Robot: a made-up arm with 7 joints. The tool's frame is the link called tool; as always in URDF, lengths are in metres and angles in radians. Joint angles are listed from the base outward.
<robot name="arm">
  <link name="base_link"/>
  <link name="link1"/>
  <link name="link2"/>
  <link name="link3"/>
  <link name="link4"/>
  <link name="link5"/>
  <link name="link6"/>
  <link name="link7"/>
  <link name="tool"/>
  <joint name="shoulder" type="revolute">
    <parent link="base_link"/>
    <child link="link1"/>
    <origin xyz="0 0 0.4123" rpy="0 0 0"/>
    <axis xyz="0 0 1"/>
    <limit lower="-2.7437" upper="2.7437"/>
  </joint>
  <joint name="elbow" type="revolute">
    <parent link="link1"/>
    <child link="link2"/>
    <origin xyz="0 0 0" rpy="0 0 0"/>
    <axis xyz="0 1 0"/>
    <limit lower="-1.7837" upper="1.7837"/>
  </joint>
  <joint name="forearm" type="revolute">
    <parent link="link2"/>
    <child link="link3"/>
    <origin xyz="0 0 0.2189" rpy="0 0 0"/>
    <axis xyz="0 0 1"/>
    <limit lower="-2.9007" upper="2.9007"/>
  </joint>
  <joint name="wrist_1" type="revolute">
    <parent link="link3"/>
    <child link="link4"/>
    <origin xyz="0.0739 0 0" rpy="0 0 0"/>
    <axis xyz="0 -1 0"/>
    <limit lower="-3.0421" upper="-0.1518"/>
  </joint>
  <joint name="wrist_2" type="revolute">
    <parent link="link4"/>
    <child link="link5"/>
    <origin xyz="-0.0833 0 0.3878" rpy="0 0 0"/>
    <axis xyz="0 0 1"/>
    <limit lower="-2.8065" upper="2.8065"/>
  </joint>
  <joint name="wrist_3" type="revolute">
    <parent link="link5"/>
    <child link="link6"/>
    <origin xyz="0 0 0" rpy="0 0 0"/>
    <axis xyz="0 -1 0"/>
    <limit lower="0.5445" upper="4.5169"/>
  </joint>
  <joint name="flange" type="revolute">
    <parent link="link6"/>
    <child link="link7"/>
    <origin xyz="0.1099 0 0" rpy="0 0 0"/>
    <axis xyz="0 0 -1"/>
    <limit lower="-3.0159" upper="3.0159"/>
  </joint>
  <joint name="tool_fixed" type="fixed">
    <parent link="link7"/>
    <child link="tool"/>
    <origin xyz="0 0 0" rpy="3.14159 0 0"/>
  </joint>
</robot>
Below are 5 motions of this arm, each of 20 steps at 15 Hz.
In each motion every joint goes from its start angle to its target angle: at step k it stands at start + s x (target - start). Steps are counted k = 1, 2, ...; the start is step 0. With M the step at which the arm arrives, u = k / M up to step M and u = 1 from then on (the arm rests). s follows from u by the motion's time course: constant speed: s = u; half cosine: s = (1 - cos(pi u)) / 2; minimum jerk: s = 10 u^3 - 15 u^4 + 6 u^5.
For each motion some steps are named. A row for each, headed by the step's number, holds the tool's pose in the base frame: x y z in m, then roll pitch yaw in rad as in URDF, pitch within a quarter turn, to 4 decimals.
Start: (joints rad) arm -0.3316 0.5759 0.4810 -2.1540 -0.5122 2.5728 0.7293
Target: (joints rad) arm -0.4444 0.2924 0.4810 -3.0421 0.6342 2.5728 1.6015
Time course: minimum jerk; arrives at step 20
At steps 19, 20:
19: 0.2127 -0.0136 0.1333 2.3645 -0.0069 -2.1964
20: 0.2122 -0.0138 0.1333 2.3640 -0.0084 -2.1984

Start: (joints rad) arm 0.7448 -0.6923 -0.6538 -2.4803 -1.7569 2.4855 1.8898
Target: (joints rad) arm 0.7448 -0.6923 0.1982 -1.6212 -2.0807 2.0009 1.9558
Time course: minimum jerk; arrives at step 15
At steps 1, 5, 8, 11, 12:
1: 0.3798 0.1069 0.5764 -2.4790 -1.0885 -1.0722
5: 0.3688 0.1464 0.6640 -1.8801 -1.2542 -1.6419
8: 0.2882 0.2223 0.8122 -0.8333 -1.0301 -2.6246
11: 0.1520 0.2745 0.9232 -0.6669 -0.6405 -2.7126
12: 0.1185 0.2806 0.9415 -0.6599 -0.5602 -2.7007

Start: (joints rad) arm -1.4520 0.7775 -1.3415 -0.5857 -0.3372 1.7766 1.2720
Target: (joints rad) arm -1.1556 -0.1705 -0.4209 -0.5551 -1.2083 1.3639 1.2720
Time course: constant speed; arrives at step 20
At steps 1, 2, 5, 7, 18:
1: -0.1790 -0.5466 0.8732 -2.1132 -1.2093 1.8858
2: -0.1705 -0.5353 0.8892 -2.1327 -1.1817 1.9153
5: -0.1449 -0.4963 0.9367 -2.1650 -1.0976 1.9833
7: -0.1283 -0.4657 0.9676 -2.1702 -1.0404 2.0167
18: -0.0704 -0.2202 1.1075 -2.0860 -0.6882 2.1201

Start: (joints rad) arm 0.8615 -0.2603 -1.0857 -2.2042 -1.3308 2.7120 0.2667
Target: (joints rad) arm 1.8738 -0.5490 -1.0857 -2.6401 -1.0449 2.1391 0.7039
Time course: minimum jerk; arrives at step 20
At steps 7, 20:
7: 0.4708 0.0803 0.5112 2.4645 -0.3997 0.6819
20: 0.2358 0.3634 0.4079 2.8034 -0.0859 0.8456

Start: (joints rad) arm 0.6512 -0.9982 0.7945 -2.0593 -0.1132 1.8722 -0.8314
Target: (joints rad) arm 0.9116 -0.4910 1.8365 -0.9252 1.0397 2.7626 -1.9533
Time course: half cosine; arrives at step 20
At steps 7, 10, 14, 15, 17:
7: -0.3464 0.3606 0.8011 2.2093 0.2029 2.9549
10: -0.4630 0.2500 0.8227 2.1369 0.1184 -2.6595
14: -0.4939 0.0810 0.8790 1.8153 -0.0181 -1.9133
15: -0.4844 0.0514 0.8928 1.7208 -0.0386 -1.7820
17: -0.4616 0.0117 0.9141 1.5611 -0.0643 -1.5945

